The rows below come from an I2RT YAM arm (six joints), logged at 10 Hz.
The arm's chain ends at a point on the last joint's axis. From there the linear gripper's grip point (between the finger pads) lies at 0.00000 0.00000 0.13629 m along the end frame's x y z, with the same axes.
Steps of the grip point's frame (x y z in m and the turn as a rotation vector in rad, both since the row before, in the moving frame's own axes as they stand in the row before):
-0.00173, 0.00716, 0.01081, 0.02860, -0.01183, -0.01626
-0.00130, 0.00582, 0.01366, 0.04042, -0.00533, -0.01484
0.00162, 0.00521, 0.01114, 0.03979, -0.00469, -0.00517
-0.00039, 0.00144, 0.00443, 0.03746, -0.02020, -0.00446
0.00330, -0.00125, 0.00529, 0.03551, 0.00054, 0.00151
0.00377, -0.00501, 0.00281, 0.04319, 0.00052, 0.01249
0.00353, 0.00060, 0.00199, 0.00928, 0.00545, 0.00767
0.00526, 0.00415, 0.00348, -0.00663, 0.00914, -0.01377
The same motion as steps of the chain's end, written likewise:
-0.00009, 0.01104, 0.01088, 0.02860, -0.01183, -0.01626
-0.00053, 0.01132, 0.01377, 0.04042, -0.00533, -0.01484
0.00227, 0.01063, 0.01125, 0.03979, -0.00469, -0.00517
0.00237, 0.00654, 0.00455, 0.03746, -0.02020, -0.00446
0.00322, 0.00359, 0.00538, 0.03551, 0.00054, 0.00151
0.00366, 0.00087, 0.00294, 0.04319, 0.00052, 0.01249
0.00278, 0.00186, 0.00200, 0.00928, 0.00545, 0.00767
0.00401, 0.00326, 0.00349, -0.00663, 0.00914, -0.01377

